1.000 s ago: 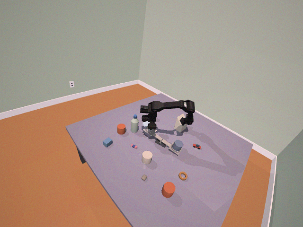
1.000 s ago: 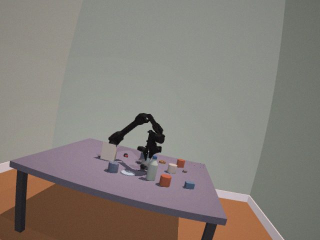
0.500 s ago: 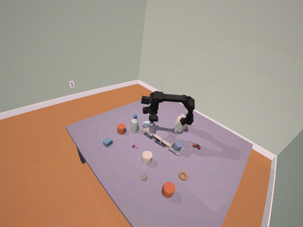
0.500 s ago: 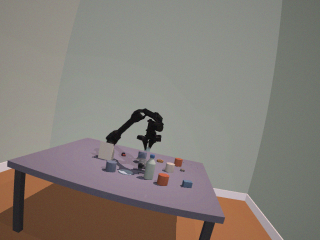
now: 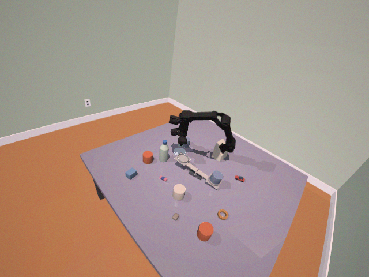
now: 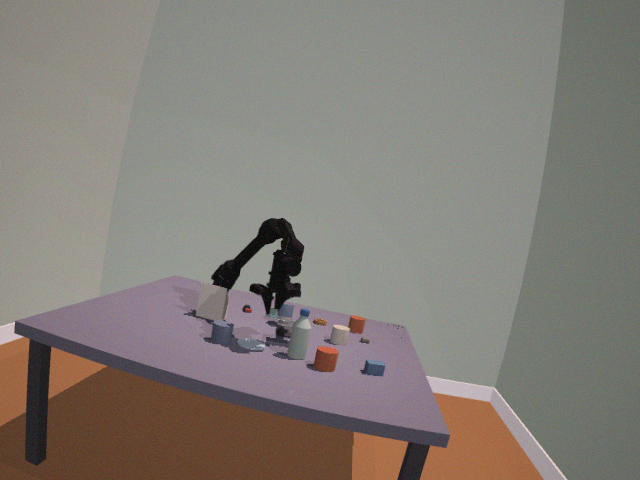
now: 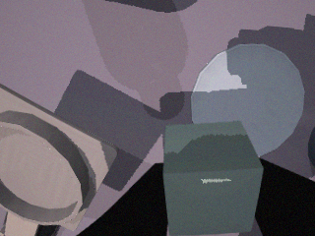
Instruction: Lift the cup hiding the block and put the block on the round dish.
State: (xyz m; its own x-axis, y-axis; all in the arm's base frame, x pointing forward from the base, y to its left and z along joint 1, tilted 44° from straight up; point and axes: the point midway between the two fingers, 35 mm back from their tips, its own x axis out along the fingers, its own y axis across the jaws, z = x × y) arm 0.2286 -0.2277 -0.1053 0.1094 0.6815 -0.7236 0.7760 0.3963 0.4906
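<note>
Right now the round grey-blue dish is 11 cm below my gripper tip, 5 cm behind it and 3 cm to the right of it. Also, from my gripper tip: blue-grey cup (15 cm behind, 8 cm below, 7 cm to the right); pale green block (1 cm above); white bottle (11 cm ahead, 6 cm to the right).
</note>
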